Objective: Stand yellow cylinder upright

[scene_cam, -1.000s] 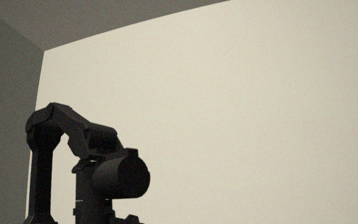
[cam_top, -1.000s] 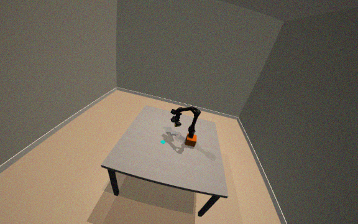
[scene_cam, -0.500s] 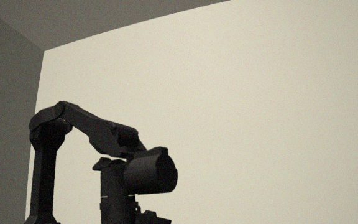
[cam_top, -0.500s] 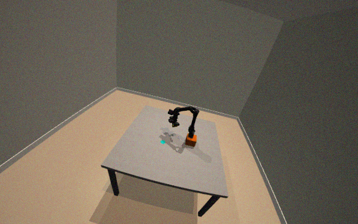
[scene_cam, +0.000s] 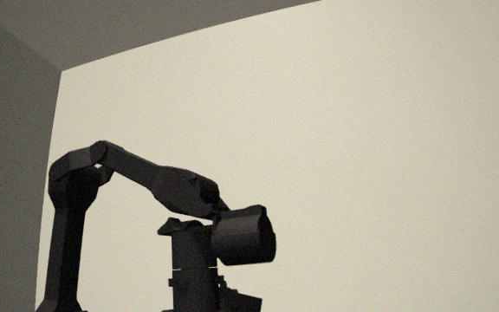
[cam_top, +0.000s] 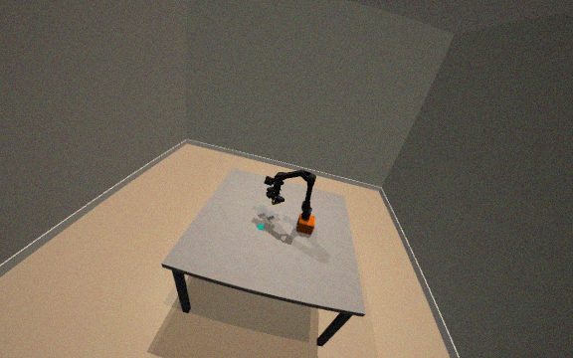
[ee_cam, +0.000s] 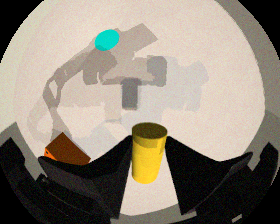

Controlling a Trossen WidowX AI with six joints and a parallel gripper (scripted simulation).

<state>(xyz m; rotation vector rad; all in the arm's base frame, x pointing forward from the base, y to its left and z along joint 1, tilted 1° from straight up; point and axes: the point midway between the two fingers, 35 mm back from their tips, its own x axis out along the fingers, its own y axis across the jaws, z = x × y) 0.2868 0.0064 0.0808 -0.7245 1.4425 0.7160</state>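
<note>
Now: gripper tip 20 mm short of the cyan circle, 180 mm to the right of it and 140 mm above it. Also, from my gripper tip: yellow tall cylinder: 10 mm behind, 20 mm to the right.
</note>
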